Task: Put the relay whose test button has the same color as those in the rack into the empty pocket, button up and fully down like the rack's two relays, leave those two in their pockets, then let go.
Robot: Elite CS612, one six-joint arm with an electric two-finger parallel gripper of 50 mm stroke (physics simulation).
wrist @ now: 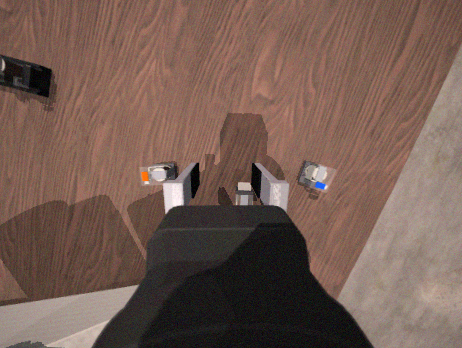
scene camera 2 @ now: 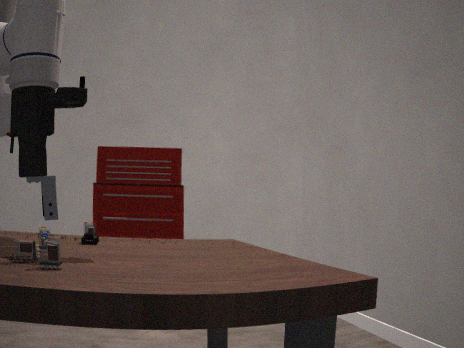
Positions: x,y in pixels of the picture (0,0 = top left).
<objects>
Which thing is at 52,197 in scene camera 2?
The gripper.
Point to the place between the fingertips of the gripper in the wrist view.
At 225,173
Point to a relay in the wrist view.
At 314,175
</objects>
